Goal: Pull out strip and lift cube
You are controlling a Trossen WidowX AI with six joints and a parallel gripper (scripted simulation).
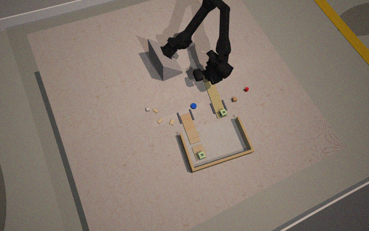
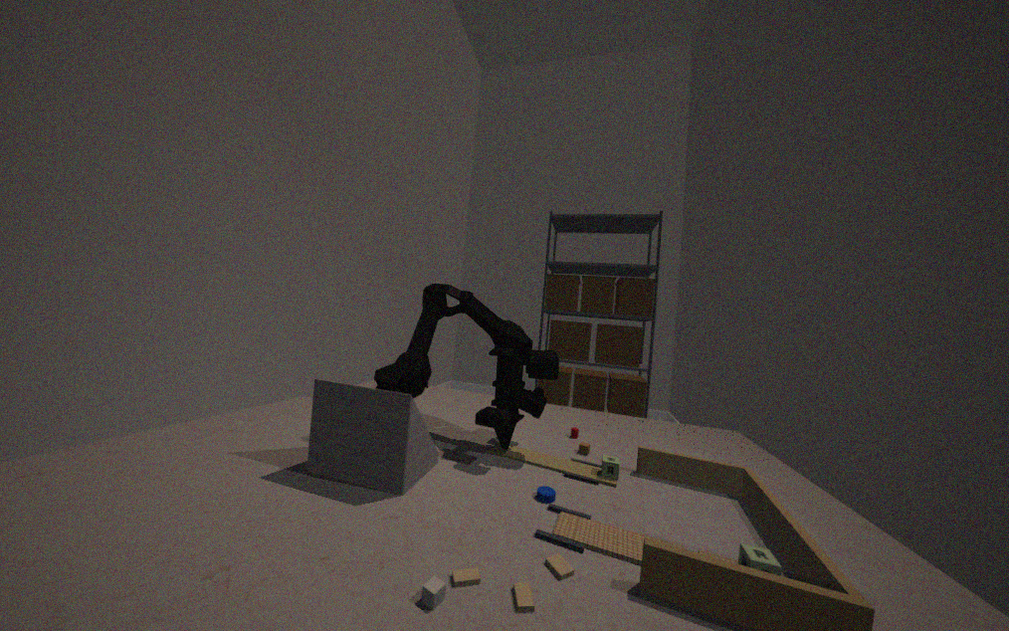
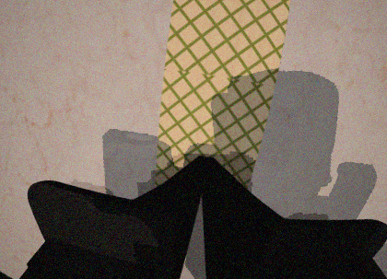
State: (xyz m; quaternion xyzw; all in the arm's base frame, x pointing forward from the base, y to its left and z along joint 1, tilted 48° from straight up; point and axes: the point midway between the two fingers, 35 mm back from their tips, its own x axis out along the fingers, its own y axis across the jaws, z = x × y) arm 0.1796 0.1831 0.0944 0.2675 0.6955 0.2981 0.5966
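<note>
The blue disc lies 13 cm ahead of my gripper tip and 13 cm to the right of it. The rest, counted from my gripper tip: brown cube 16 cm ahead, 9 cm to the left; then red cylinder 12 cm ahead, 18 cm to the left, 1 cm above.
</note>
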